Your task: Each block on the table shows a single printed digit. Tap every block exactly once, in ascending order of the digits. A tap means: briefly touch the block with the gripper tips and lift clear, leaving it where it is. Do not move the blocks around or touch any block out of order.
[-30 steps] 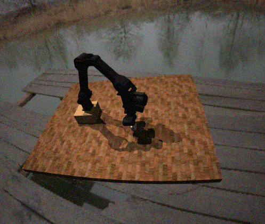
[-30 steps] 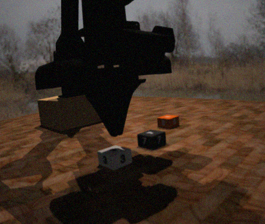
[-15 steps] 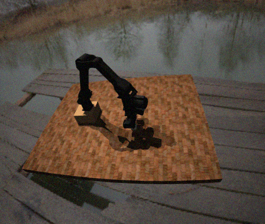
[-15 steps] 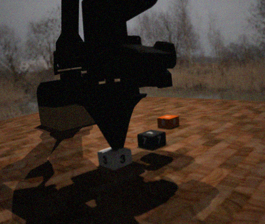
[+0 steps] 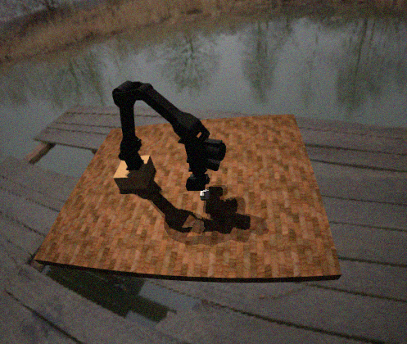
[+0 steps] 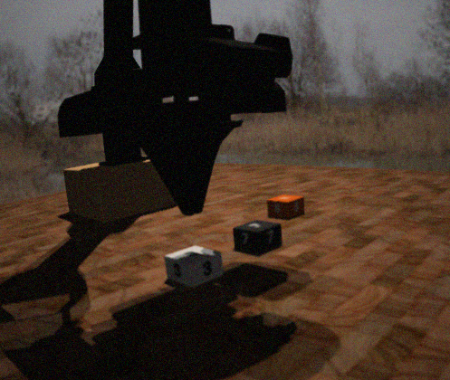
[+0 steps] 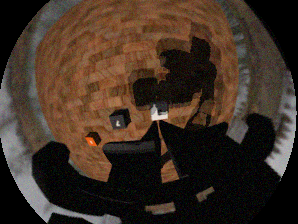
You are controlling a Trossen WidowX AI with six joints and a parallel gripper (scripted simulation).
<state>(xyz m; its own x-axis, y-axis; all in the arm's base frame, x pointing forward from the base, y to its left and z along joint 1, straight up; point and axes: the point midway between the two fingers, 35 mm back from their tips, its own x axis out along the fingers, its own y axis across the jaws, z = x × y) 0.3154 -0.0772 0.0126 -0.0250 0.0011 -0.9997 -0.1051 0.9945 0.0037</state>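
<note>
Now: gripper tip 10 mm past the black block, 80 mm to the right of it and 40 mm above it. Also, from my gripper tip: orange block (80 mm behind, 180 mm to the left, 40 mm below).
</note>
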